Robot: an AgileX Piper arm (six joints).
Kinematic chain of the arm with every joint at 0, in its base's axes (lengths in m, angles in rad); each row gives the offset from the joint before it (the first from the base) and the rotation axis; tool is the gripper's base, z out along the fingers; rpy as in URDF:
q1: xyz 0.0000 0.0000 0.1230 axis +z
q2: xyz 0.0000 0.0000 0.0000 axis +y
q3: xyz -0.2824 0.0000 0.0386 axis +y
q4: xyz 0.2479 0.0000 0.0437 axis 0.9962 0 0.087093
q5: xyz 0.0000 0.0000 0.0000 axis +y
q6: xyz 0.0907 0.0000 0.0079 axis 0.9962 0 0.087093
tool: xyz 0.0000 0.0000 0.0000 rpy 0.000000 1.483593 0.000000
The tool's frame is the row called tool.
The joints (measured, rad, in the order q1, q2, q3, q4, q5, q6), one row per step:
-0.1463 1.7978 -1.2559 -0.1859 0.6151 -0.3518
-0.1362 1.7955 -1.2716 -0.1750 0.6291 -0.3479
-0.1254 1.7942 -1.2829 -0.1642 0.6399 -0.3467
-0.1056 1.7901 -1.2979 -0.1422 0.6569 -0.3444
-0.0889 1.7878 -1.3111 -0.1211 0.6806 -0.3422
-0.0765 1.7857 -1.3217 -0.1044 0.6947 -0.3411
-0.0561 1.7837 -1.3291 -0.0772 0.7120 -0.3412
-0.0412 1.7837 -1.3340 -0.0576 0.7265 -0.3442
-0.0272 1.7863 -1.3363 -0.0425 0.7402 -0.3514
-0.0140 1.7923 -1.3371 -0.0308 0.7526 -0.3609
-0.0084 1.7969 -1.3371 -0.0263 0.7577 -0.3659
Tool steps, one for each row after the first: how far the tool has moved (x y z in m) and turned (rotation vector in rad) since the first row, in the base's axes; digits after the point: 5 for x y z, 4 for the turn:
0.00192 0.00400 0.00458 0.0099 -0.0061 -0.0002
0.00343 0.00841 0.00770 0.0192 -0.0094 0.0033
0.00511 0.01685 0.01260 0.0390 -0.0142 0.0099
0.00581 0.02417 0.01606 0.0590 -0.0083 0.0134
0.00657 0.02972 0.01917 0.0745 -0.0083 0.0170
0.00674 0.03902 0.02116 0.0998 -0.0020 0.0258
0.00667 0.04583 0.02187 0.1169 0.0071 0.0350
0.00645 0.05205 0.02092 0.1282 0.0216 0.0486
0.00639 0.05778 0.01833 0.1354 0.0402 0.0646
0.00654 0.06019 0.01637 0.1376 0.0504 0.0724

